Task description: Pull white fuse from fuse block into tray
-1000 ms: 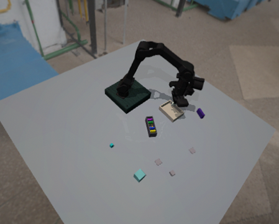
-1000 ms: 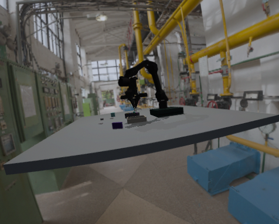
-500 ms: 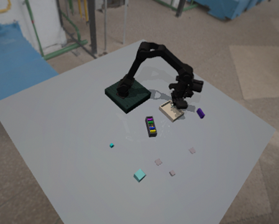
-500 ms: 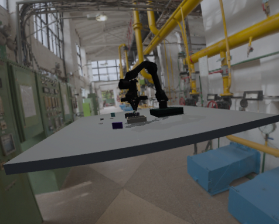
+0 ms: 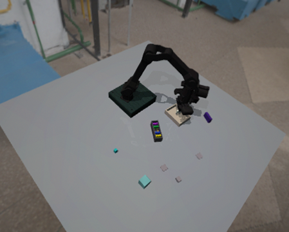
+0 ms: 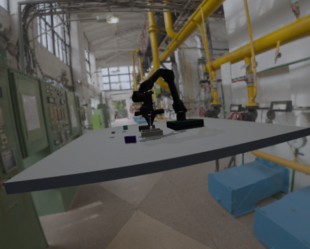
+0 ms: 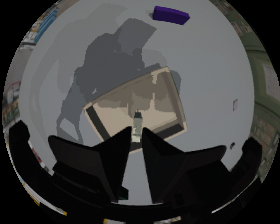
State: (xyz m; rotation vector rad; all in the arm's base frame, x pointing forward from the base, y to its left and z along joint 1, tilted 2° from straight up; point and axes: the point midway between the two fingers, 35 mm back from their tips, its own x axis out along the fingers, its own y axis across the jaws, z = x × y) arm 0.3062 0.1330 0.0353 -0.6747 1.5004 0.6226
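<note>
Now: gripper tip 20 mm above the white fuse. Also, from my gripper tip: beige tray (50 mm below).
</note>
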